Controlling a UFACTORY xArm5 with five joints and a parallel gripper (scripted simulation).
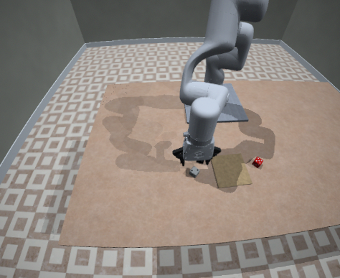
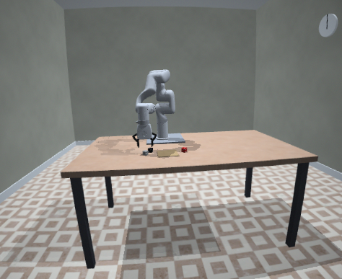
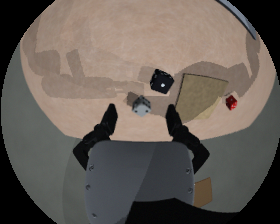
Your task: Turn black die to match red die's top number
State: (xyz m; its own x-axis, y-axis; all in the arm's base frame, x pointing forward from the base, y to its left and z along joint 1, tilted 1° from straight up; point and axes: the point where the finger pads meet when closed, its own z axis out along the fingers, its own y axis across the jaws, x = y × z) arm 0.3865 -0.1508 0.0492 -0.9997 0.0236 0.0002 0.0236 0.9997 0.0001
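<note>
Right now the grey die is 50 mm below my hand and 20 mm ahead of it. Also, from my hand: red die 270 mm to the left, 50 mm below, 10 mm ahead; tan mat 150 mm to the left, 60 mm below, 20 mm ahead; black die 50 mm below, 30 mm to the left, 30 mm behind.
</note>
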